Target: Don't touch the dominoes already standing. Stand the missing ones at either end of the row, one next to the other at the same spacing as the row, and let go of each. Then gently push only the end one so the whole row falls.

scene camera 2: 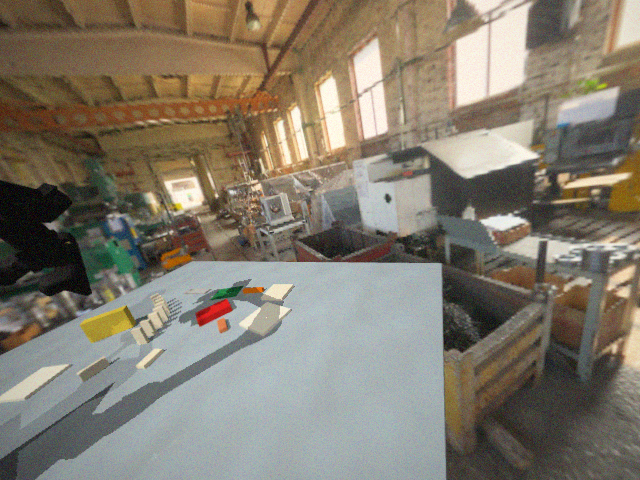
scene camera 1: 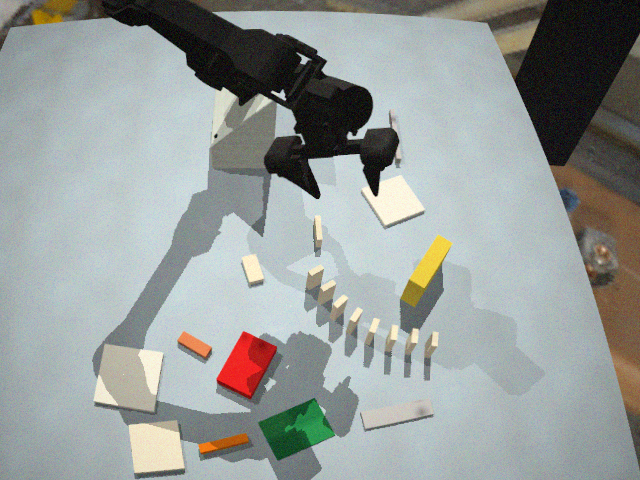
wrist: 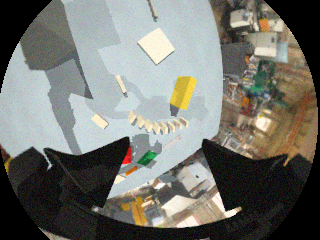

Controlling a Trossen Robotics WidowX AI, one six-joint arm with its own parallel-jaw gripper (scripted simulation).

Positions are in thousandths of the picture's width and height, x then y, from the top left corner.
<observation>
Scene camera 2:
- gripper: 135, 591
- yellow block: 176, 672
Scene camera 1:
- gripper: 543, 409
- yellow block: 652, 593
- green tile: 462, 895
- red block: 387, 759
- white tile: 620, 420
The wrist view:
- gripper: 520, 590
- white tile: 489, 190
</observation>
